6 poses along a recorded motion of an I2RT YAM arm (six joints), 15 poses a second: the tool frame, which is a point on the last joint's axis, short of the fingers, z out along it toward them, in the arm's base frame.
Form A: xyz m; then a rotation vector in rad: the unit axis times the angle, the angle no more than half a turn.
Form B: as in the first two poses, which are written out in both.
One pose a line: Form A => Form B
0.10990 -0.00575 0.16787 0.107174 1.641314 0.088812 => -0.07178 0.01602 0.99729 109.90; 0.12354 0.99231 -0.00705 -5.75; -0.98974 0.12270 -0.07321 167.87; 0 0 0 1
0.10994 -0.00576 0.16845 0.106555 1.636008 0.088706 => -0.06651 0.01537 0.99767 109.94; 0.12315 0.99236 -0.00708 -5.76; -0.99016 0.12239 -0.06789 168.45; 0 0 0 1
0.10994 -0.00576 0.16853 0.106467 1.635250 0.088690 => -0.06575 0.01528 0.99772 109.94; 0.12309 0.99237 -0.00708 -5.76; -0.99021 0.12235 -0.06713 168.53; 0 0 0 1
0.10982 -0.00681 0.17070 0.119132 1.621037 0.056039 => -0.04989 0.04266 0.99784 109.82; 0.11147 0.99308 -0.03689 -6.81; -0.99252 0.10939 -0.05430 170.70; 0 0 0 1
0.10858 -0.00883 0.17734 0.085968 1.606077 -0.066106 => -0.03596 0.09639 0.99469 108.58; 0.01432 0.99528 -0.09593 -8.83; -0.99925 0.01080 -0.03718 177.34; 0 0 0 1
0.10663 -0.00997 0.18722 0.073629 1.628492 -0.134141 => -0.06267 0.12956 0.98959 106.63; -0.03412 0.99068 -0.13186 -9.97; -0.99745 -0.04202 -0.05766 187.22; 0 0 0 1
